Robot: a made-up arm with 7 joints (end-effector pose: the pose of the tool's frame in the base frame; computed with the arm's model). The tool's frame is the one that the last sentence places. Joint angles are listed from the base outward.
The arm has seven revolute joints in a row. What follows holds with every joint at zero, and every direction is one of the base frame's.
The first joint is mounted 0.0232 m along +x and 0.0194 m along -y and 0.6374 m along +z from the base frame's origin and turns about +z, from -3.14 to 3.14 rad.
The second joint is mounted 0.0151 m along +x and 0.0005 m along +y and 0.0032 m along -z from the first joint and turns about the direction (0, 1, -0.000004), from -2.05 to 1.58 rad.
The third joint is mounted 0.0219 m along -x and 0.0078 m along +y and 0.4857 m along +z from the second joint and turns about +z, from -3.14 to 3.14 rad.
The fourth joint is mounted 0.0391 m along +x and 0.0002 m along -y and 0.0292 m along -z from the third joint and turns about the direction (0, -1, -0.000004), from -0.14 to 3.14 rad.
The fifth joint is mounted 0.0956 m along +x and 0.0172 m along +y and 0.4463 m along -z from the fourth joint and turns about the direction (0, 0.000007, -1), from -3.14 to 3.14 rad.
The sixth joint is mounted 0.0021 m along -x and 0.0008 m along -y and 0.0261 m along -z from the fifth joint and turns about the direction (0, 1, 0.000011), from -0.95 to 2.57 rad.
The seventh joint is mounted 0.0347 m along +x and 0.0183 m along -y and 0.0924 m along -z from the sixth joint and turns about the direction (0, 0.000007, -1), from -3.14 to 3.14 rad.
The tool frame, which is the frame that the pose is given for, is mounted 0.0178 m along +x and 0.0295 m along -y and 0.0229 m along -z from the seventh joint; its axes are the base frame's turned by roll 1.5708, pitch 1.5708 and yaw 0 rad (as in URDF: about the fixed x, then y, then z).
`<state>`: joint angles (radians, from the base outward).
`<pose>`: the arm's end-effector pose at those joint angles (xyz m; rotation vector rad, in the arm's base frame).
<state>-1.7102 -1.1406 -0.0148 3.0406 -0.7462 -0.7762 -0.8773</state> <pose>0.2478 0.8913 0.9204 -2.7958 -1.3935 0.1435</pose>
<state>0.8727 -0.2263 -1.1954 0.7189 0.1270 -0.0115 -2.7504</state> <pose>0.4980 -0.1782 0.7730 -0.6874 0.7402 0.1718</pose>
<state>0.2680 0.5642 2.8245 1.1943 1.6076 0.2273 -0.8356</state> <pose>-0.3611 0.1053 1.2118 0.1713 -2.7285 -0.9199</pose>
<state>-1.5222 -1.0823 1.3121 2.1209 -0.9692 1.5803 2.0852</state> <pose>0.3839 0.5577 1.1351 1.6817 -1.7182 0.1221</pose>
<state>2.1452 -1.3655 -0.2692 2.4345 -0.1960 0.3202 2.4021</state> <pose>0.5526 -0.6724 1.1543 -0.2902 -1.0782 -0.3493</pose>
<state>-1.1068 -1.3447 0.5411 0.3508 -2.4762 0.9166 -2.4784</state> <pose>0.2241 -0.0508 0.9326 1.5255 -1.4013 0.5471</pose>
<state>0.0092 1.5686 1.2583 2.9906 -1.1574 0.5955 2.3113</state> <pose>1.0685 0.0266 0.5984 -2.2388 0.0874 0.8399</pose>
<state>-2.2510 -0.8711 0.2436 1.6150 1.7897 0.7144 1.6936</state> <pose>0.2594 -0.1201 1.4036 -2.1662 0.7221 -1.1633</pose>
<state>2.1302 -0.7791 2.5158 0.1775 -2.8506 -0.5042 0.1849</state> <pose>0.0409 -0.0927 0.4332 1.2211 1.9023 0.2151</pose>
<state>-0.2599 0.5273 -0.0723 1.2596 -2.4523 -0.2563 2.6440</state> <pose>0.7040 -0.1980 0.6343 1.7822 0.6139 -1.0312</pose>
